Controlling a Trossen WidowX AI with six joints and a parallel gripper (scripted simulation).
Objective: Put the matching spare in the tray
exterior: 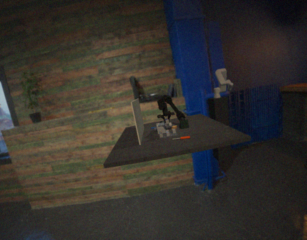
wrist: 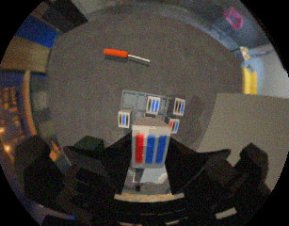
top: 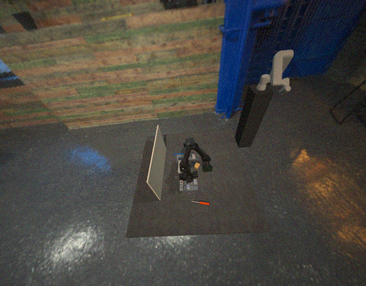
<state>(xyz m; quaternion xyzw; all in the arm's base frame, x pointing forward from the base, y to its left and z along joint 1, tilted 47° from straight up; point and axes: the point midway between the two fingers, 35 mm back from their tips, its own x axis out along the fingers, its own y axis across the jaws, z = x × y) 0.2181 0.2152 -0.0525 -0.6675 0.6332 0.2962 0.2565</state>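
Right now my gripper tip is 10 cm short of the tray, 38 cm to the left of it and 15 cm above it. From my gripper tip the other things lie so: tan block: 10 cm behind, 24 cm to the right, 14 cm below; then mounted unit: 7 cm ahead, 19 cm to the right, 10 cm below; then spare: 3 cm above.
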